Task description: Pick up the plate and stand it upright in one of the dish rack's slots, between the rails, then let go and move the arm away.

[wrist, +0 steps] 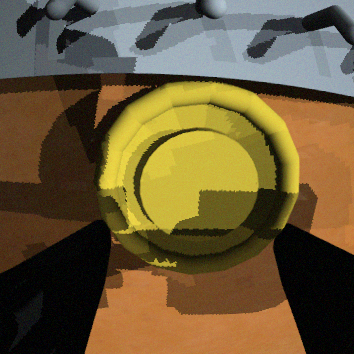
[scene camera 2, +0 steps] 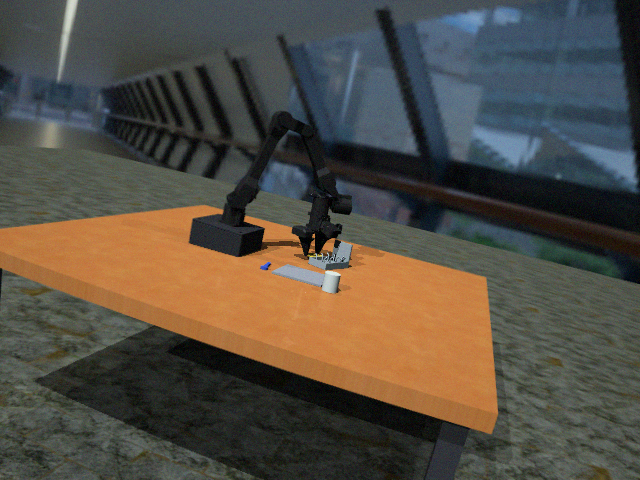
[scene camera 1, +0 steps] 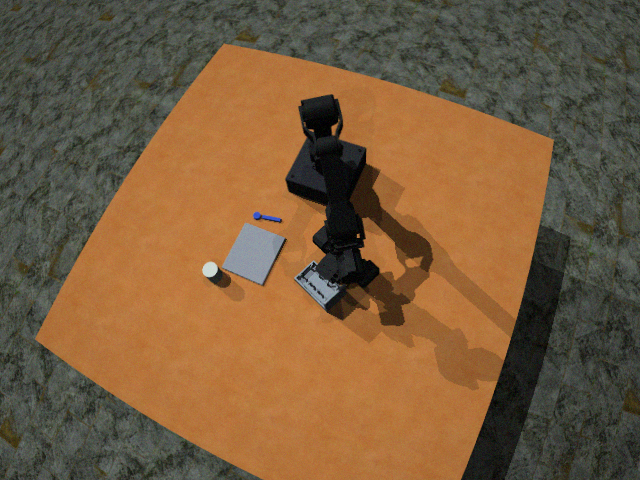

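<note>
The round yellow plate [wrist: 197, 160] [scene camera 2: 313, 256] is roughly flat, face up, beside the dish rack's near edge in the wrist view; the arm hides it in scene camera 1. My gripper [wrist: 194, 235] [scene camera 2: 312, 254] points down, with its black fingers against opposite sides of the plate's rim, shut on it. Whether the plate touches the table is unclear. The grey dish rack [scene camera 1: 334, 297] [scene camera 2: 344, 253] [wrist: 200, 65] stands right beside the plate. It has several short peg-like rails and a raised end wall; the arm covers part of it in scene camera 1.
A flat grey slab [scene camera 1: 254, 254] [scene camera 2: 298, 274] lies left of the rack in scene camera 1. A white cylinder [scene camera 1: 210, 269] [scene camera 2: 331, 282] stands beyond it, and a small blue spoon-like object [scene camera 1: 268, 218] [scene camera 2: 265, 266] lies near the slab. The arm's base block [scene camera 2: 222, 236] stands behind.
</note>
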